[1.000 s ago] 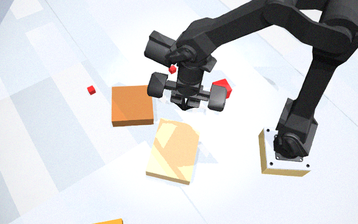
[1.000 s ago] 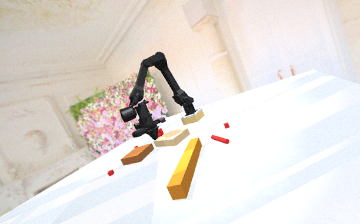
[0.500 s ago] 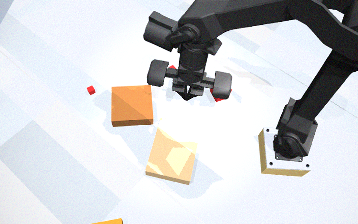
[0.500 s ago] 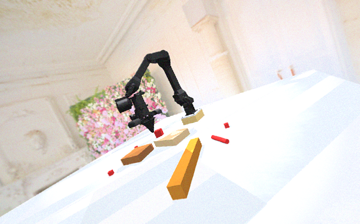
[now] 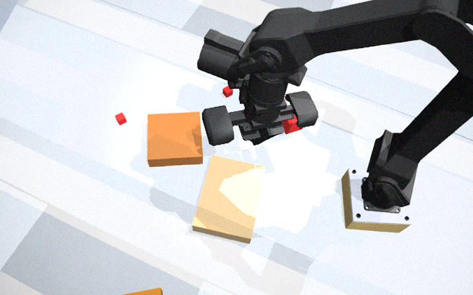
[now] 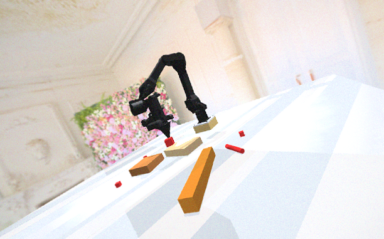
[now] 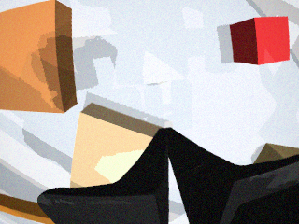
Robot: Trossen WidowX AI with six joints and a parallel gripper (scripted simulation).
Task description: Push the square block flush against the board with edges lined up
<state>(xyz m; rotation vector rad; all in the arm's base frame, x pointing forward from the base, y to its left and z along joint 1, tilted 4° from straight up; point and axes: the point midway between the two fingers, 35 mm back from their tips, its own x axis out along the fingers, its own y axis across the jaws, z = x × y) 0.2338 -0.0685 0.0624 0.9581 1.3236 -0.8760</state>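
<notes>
Right now the pale cream board is 30 mm ahead of my gripper tip, 90 mm to the left of it and 50 mm below it. From my gripper tip the other things lie so: long orange bar (220 mm ahead, 310 mm to the left, 50 mm below); brown block (150 mm ahead, 20 mm to the right, 50 mm below).
</notes>
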